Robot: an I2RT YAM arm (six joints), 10 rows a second.
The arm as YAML. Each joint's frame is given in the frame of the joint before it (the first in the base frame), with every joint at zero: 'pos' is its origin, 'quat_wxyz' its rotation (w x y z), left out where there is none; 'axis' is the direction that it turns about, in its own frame. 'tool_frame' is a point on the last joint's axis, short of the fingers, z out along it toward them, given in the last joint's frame.
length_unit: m
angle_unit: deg
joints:
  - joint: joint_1
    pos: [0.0, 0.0, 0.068]
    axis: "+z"
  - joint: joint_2
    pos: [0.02, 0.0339, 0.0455]
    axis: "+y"
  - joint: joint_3
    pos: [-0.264, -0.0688, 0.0]
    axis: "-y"
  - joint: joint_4
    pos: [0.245, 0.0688, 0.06]
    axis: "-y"
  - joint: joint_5
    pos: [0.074, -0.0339, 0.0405]
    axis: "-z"
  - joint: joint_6
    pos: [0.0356, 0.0, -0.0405]
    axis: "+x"
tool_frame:
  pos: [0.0, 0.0, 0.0]
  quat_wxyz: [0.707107, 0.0, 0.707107, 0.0]
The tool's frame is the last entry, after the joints.
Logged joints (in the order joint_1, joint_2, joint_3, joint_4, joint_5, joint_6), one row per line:
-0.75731, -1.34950, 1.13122, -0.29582, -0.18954, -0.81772
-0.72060, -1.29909, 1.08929, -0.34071, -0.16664, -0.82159
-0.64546, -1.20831, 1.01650, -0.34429, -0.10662, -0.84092
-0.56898, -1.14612, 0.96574, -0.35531, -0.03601, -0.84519
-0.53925, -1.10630, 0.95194, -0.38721, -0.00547, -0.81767
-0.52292, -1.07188, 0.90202, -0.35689, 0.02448, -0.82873
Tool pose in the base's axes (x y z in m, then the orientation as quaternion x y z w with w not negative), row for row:
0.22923, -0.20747, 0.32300, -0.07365, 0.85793, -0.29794, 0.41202
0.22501, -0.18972, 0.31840, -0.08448, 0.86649, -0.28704, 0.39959
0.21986, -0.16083, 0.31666, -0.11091, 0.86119, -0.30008, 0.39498
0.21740, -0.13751, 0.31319, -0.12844, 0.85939, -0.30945, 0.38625
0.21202, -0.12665, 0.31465, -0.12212, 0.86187, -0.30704, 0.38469
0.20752, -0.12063, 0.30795, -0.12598, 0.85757, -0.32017, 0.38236
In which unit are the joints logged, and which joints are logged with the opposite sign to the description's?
The joints are logged in radians. Opposite sign: joint_2.
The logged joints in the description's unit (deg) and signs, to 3 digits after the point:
-43.391, 77.321, 64.814, -16.949, -10.860, -46.852
-41.287, 74.432, 62.412, -19.521, -9.548, -47.074
-36.982, 69.231, 58.241, -19.726, -6.109, -48.181
-32.600, 65.668, 55.333, -20.358, -2.063, -48.426
-30.897, 63.386, 54.542, -22.185, -0.313, -46.849
-29.961, 61.414, 51.682, -20.448, 1.403, -47.483

